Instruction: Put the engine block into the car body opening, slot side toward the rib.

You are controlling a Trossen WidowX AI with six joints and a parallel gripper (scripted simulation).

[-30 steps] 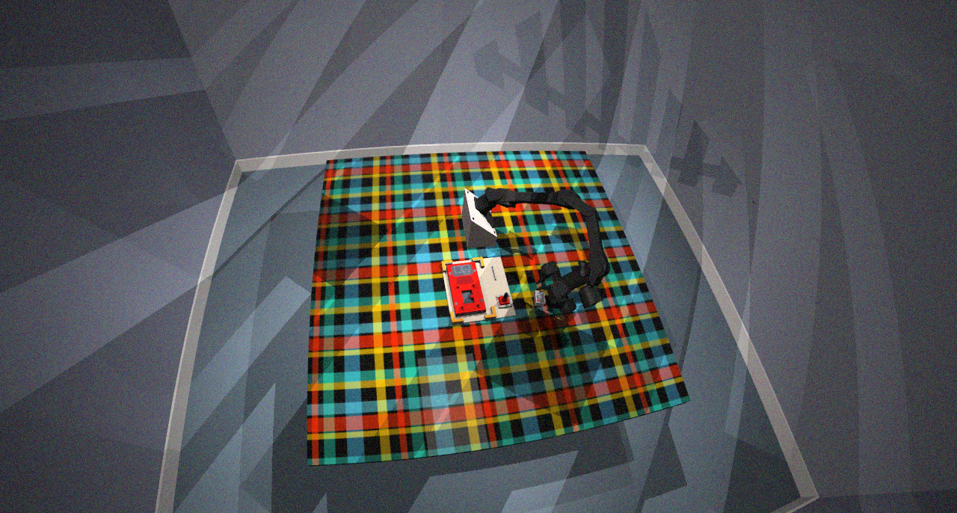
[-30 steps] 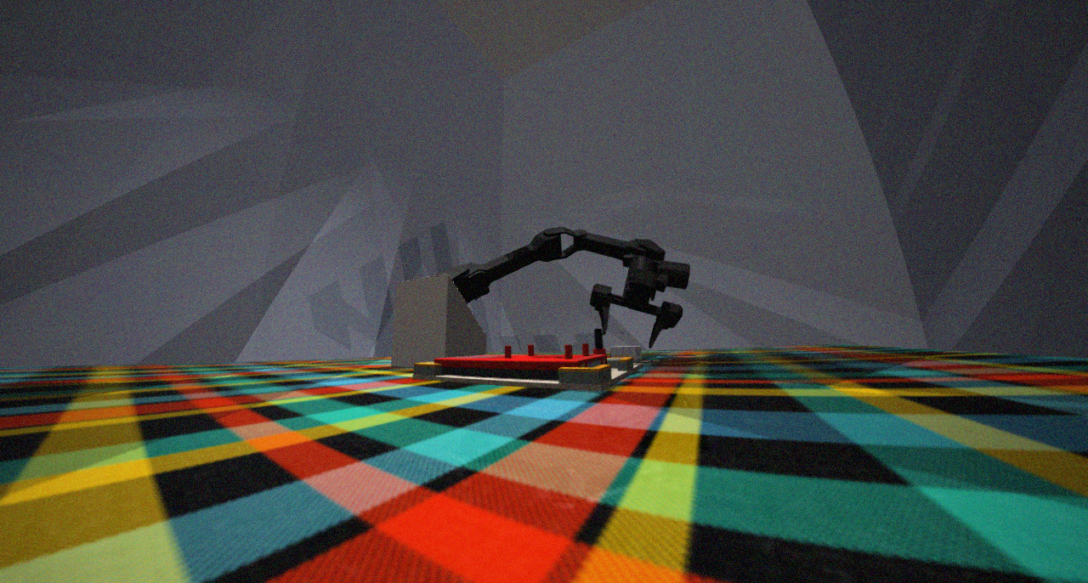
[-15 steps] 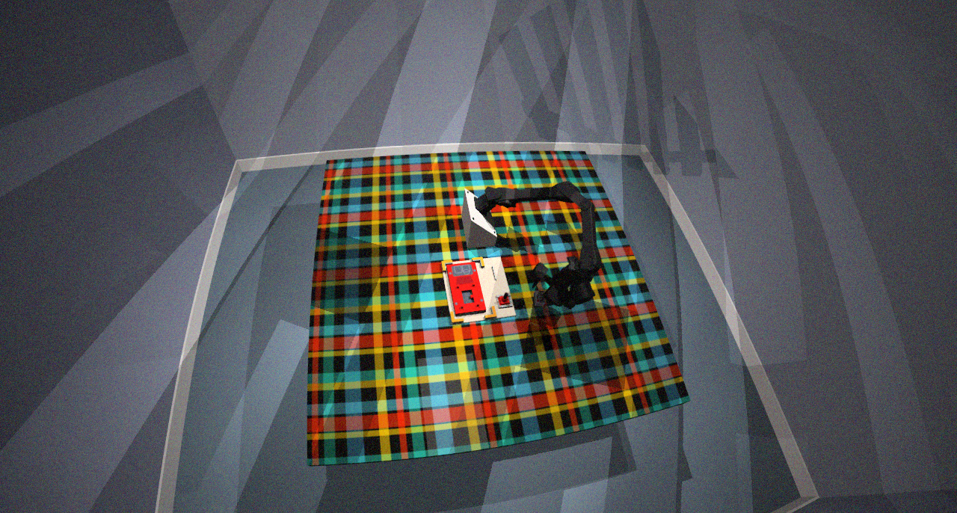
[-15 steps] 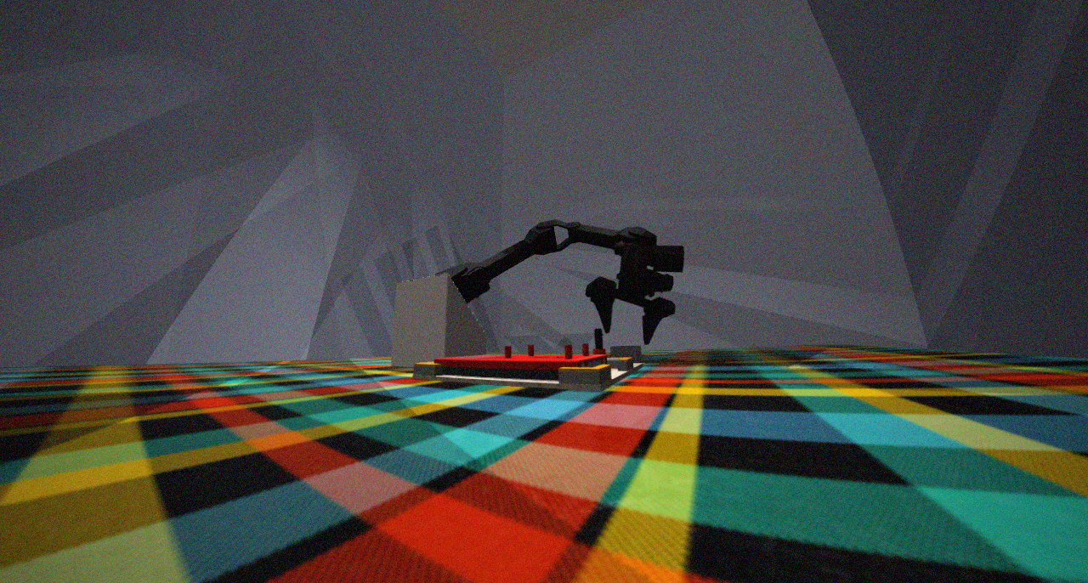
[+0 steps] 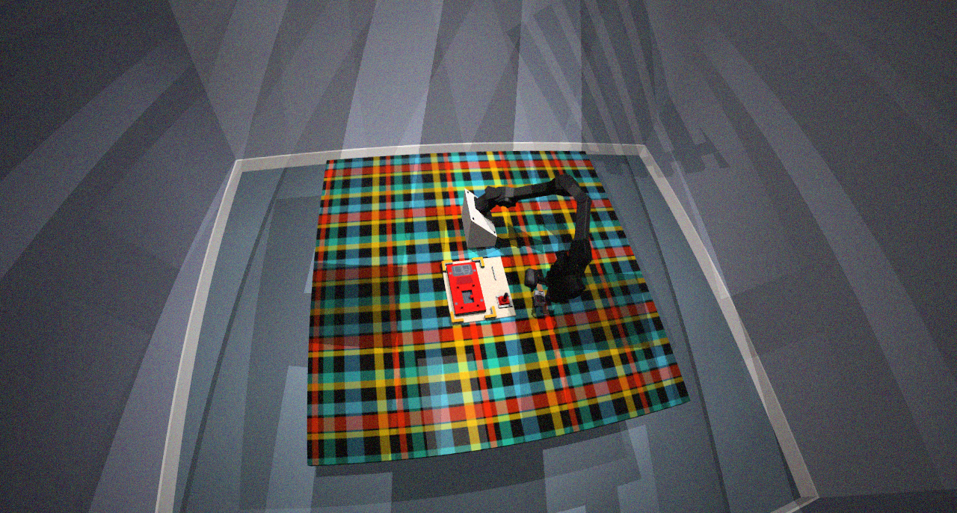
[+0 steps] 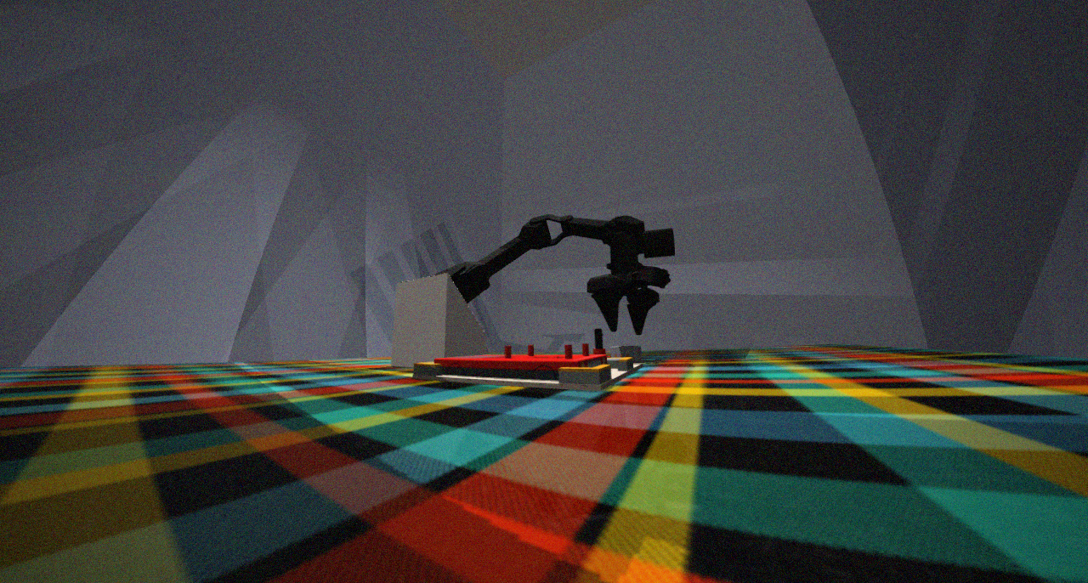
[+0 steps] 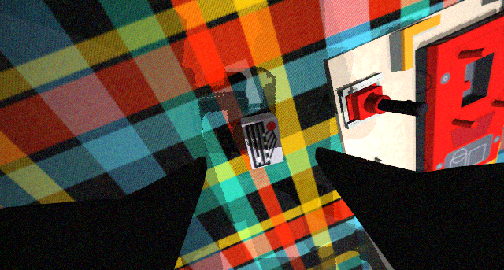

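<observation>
My gripper tip is now 4 cm above the engine block.
</observation>
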